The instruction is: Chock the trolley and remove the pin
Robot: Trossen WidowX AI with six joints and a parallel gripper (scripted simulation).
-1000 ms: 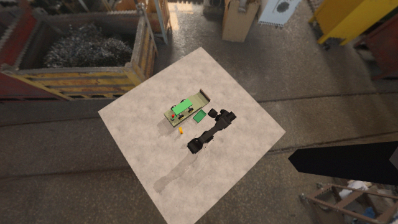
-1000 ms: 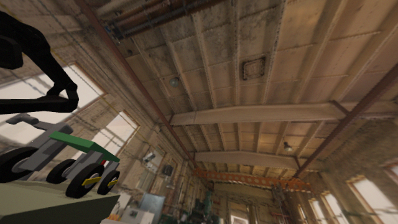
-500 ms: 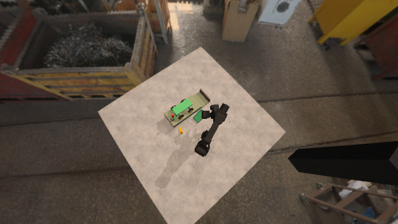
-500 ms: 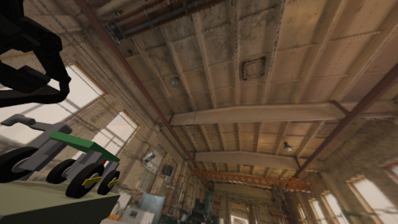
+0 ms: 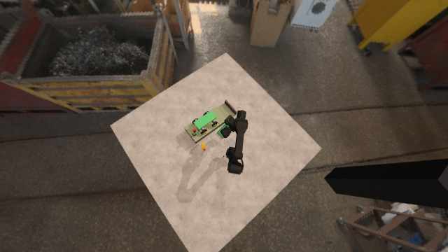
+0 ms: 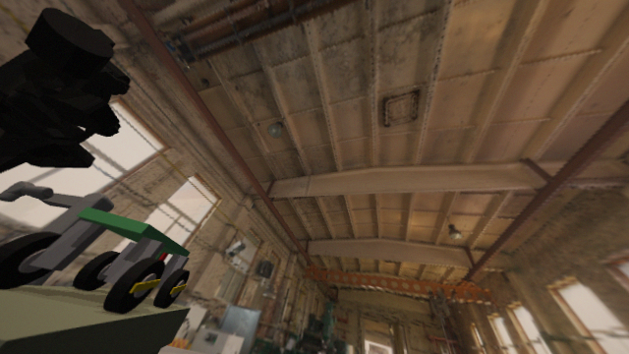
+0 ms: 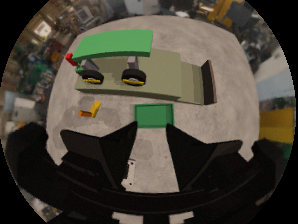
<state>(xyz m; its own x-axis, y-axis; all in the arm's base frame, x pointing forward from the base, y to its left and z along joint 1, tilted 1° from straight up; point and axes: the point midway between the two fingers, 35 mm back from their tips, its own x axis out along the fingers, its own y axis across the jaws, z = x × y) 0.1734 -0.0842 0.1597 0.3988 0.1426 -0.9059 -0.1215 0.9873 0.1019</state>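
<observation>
The yellow chock lies 23 cm to the left of my gripper tip and 12 cm below it. The rest, counted from my gripper tip: ramp 14 cm ahead, 11 cm to the left, 9 cm below; trolley 14 cm ahead, 12 cm to the left, 3 cm below; green tray 15 cm below, 2 cm ahead.
</observation>
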